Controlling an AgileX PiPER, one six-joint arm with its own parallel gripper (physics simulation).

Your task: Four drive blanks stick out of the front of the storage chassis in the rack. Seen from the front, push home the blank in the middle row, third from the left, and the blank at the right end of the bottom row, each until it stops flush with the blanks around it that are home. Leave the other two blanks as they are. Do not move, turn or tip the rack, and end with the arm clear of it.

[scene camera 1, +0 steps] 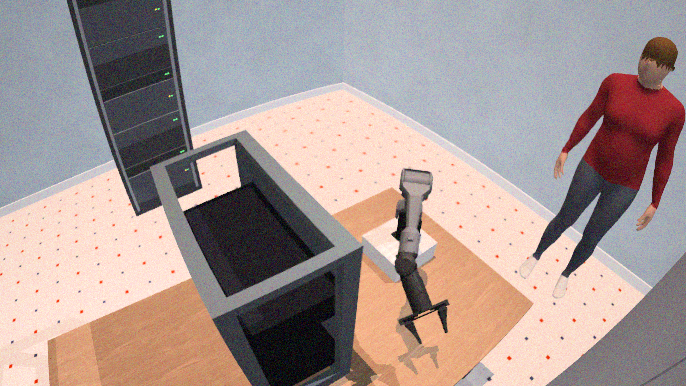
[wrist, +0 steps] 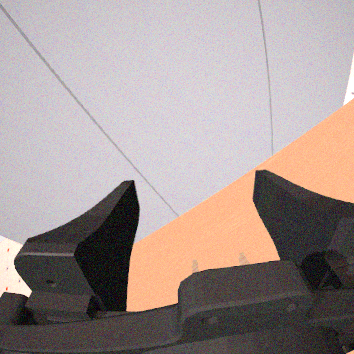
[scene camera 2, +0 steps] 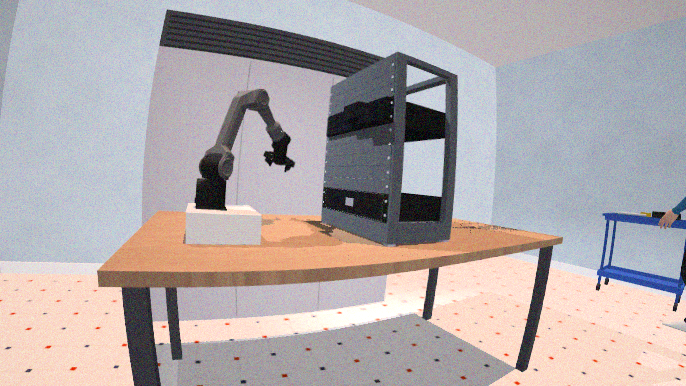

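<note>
The rack (scene camera 1: 296, 192) (scene camera 2: 397, 150) stands upright on the table. In scene camera 2 its front is seen at a steep slant, with a black unit (scene camera 2: 365, 119) in the upper part that has dark shapes standing out from its front, and another black unit (scene camera 2: 367, 204) with a pale label low down. The four blanks and their rows cannot be told apart; scene camera 1 does not show the rack's front face. My gripper (scene camera 1: 433, 336) (scene camera 2: 278, 166) (wrist: 195, 189) is open and empty, in the air in front of the rack and apart from it, pointing down at a slant.
The arm's white base block (scene camera 1: 372, 245) (scene camera 2: 223, 227) stands on the wooden table (scene camera 1: 480, 300) (scene camera 2: 300, 260). A tall server cabinet (scene camera 1: 132, 107) stands behind the rack. A person in red (scene camera 1: 622, 130) stands beyond the table. A blue cart (scene camera 2: 645, 280) is at the far right.
</note>
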